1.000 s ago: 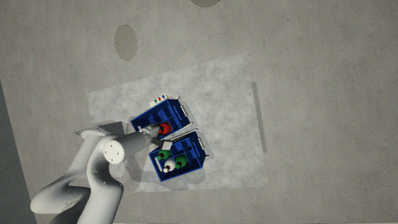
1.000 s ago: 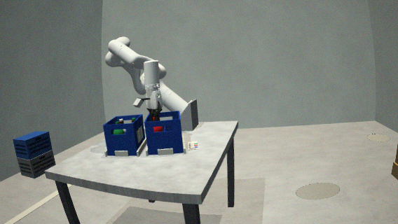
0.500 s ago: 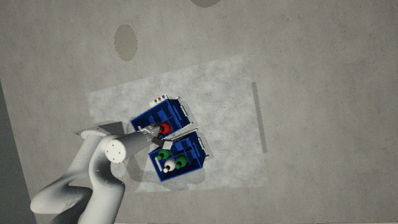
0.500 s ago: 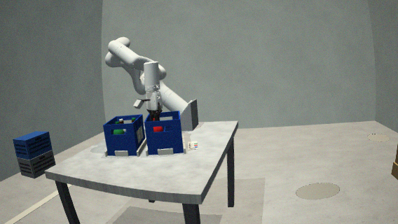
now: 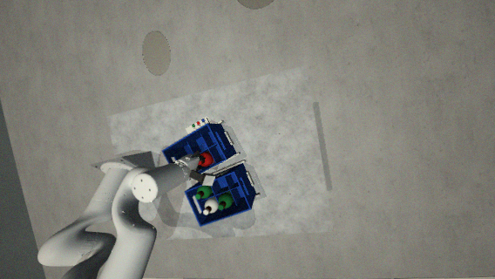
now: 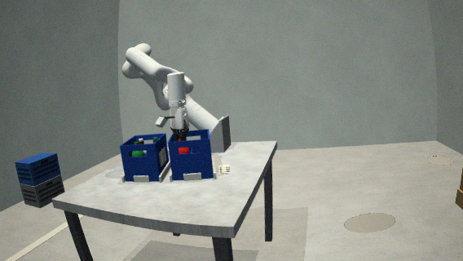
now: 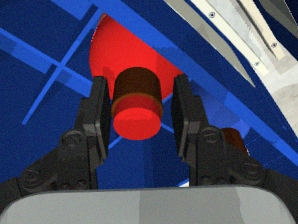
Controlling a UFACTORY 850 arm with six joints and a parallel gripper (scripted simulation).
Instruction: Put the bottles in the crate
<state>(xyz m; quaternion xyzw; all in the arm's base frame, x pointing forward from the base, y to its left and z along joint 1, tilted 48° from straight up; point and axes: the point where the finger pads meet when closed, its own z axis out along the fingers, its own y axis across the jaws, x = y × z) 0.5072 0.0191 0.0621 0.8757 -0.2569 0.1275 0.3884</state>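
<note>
The green-label bottle is 5 cm behind my hand, 16 cm to the right of it and 7 cm below it. The rest, counted from my hand: red-label bottle 7 cm below; then blue-label bottle 9 cm behind, 3 cm to the right, 7 cm below; then pick list 4 cm behind, 18 cm to the left, 16 cm below.
</note>
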